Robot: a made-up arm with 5 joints. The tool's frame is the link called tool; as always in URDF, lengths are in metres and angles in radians.
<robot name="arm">
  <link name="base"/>
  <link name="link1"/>
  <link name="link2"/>
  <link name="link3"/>
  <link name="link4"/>
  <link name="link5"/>
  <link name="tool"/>
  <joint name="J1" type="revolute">
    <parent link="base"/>
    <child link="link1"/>
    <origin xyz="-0.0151 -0.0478 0.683" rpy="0 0 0"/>
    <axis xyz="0 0 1"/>
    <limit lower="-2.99" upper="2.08"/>
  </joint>
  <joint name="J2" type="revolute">
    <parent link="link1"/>
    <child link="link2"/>
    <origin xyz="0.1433 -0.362 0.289" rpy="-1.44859 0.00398 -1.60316"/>
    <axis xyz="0 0 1"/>
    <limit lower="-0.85" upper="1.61"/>
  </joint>
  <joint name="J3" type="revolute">
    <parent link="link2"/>
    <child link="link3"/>
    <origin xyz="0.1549 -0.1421 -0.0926" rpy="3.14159 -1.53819 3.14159"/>
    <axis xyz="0 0 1"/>
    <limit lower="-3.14" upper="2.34"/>
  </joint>
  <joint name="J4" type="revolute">
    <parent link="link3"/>
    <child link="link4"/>
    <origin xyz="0.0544 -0.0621 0.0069" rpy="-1.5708 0 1.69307"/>
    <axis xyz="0 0 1"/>
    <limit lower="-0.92" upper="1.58"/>
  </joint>
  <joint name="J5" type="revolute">
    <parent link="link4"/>
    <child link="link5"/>
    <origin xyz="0.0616 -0.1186 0.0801" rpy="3.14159 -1.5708 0"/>
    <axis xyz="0 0 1"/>
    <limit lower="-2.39" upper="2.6"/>
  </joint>
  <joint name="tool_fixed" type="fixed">
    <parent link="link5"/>
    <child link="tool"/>
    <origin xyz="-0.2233 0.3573 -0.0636" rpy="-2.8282 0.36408 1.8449"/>
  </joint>
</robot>
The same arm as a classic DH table. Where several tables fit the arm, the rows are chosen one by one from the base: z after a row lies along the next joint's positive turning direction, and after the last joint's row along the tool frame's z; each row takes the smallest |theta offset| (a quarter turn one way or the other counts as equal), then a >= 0, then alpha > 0; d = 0 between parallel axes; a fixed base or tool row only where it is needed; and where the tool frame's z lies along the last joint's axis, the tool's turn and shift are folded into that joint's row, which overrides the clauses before.
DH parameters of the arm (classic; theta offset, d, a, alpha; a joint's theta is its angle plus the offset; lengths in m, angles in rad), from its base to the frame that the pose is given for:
base (fixed): 1.2648 0.0000 -0.0501 0.0000
J1: 0.2731 0.9529 -0.3571 1.4486
J2: -1.5668 0.0586 -0.1421 -1.6034
J3: 0.1223 -0.1481 -0.0683 -1.5708
J4: -1.5708 0.0337 0.1186 -1.5708
J5: 1.1065 -0.4280 0.3597 -2.6658
tool (fixed): 0.8906 -0.4792 0.0000 0.0000
Joint limits (rad, base to tool): -2.9900..2.0800 -0.8500..1.6100 -3.1400..2.3400 -0.9200..1.5800 -2.3900..2.6000

